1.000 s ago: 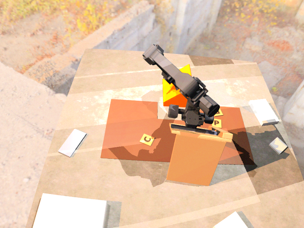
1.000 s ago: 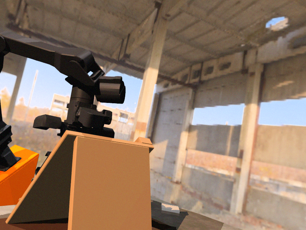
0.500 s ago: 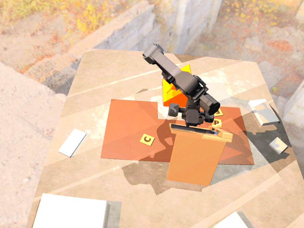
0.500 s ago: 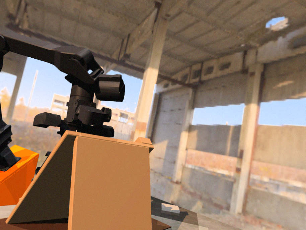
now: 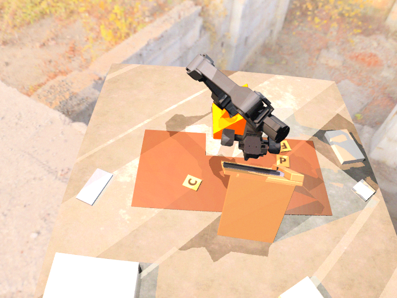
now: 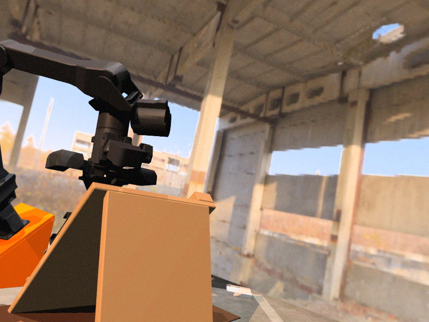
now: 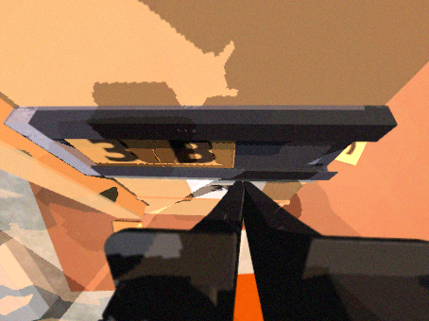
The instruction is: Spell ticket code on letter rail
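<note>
Right now the white ticket is 90 mm below my gripper tip, 30 mm behind it and 20 mm to the left of it. From my gripper tip the other things lie so: orange mat: 200 mm below, 130 mm behind, 20 mm to the left; then grey slab: 540 mm to the right, 200 mm below, 60 mm behind.
</note>
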